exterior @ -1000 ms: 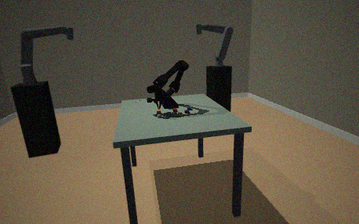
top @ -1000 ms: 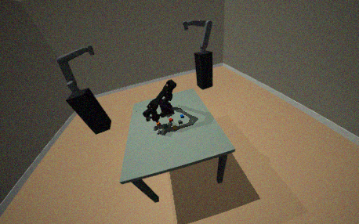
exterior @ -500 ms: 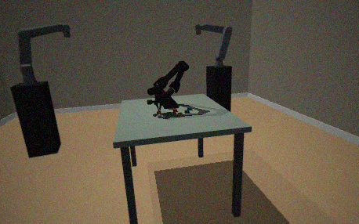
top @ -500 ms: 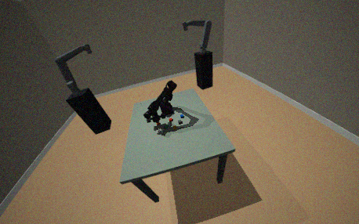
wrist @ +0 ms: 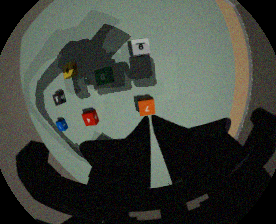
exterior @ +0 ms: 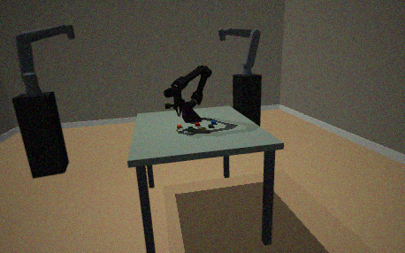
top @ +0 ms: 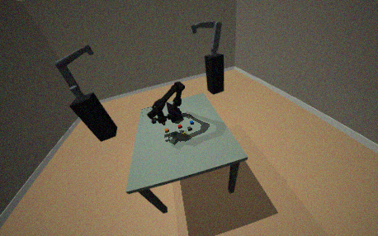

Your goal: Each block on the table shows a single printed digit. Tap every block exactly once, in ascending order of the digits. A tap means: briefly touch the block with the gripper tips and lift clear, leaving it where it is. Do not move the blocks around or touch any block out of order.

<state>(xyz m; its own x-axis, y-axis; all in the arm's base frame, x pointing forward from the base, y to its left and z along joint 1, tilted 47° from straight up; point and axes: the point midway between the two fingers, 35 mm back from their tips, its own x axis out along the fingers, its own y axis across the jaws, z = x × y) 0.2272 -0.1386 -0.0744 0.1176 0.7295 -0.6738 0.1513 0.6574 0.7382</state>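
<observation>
The yellow block lies 14 cm to the left of my gripper tip, 13 cm ahead of it and 8 cm below it. The rest, counted from my gripper tip: green block: 8 cm below, 8 cm ahead, 6 cm to the left; white block: 11 cm ahead, 8 cm below, 2 cm to the right; orange block: 8 cm below, 1 cm behind.
</observation>
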